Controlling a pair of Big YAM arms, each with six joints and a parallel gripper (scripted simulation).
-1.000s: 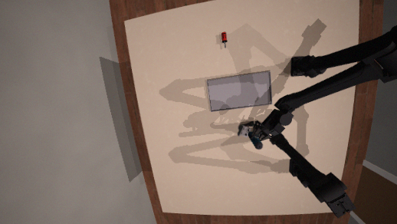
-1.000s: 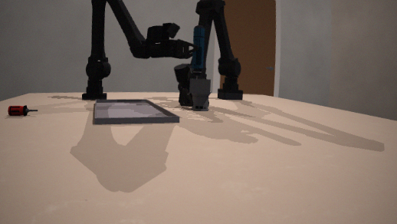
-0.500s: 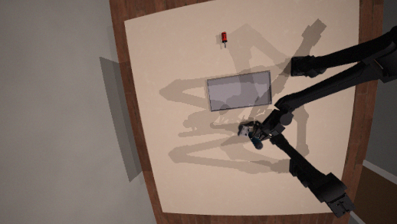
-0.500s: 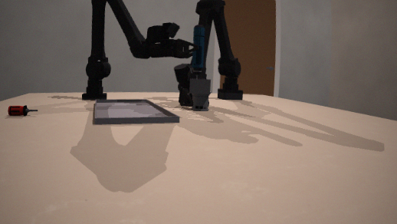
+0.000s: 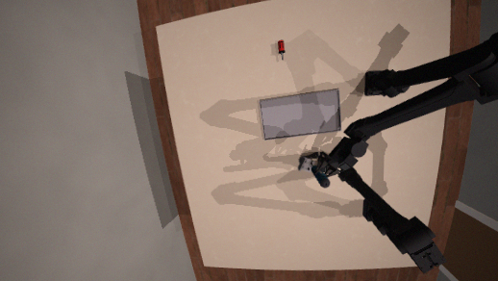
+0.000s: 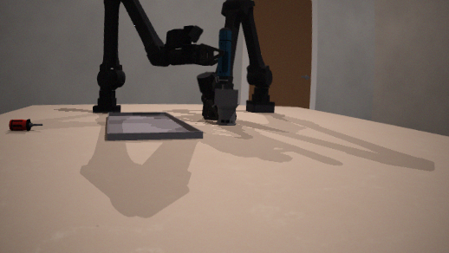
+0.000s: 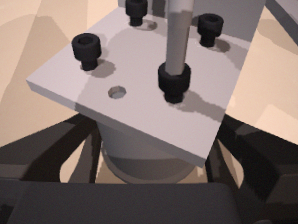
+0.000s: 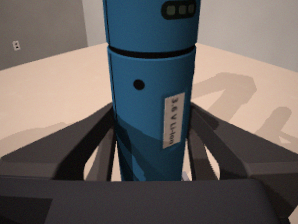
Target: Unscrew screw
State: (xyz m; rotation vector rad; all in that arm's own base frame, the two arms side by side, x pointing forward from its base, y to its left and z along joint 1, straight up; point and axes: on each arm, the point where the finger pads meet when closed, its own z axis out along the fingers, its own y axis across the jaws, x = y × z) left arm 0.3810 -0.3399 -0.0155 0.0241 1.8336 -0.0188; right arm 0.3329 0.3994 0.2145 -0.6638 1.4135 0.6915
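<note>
Now: the grey joint module 10 mm above my left hand. From my left hand the other things lie so: grey bracket: 50 mm above; then screwdriver bit: 20 mm behind, 10 mm to the right, 70 mm above; then shallow grey tray: 10 mm ahead, 260 mm to the right, 20 mm below.
</note>
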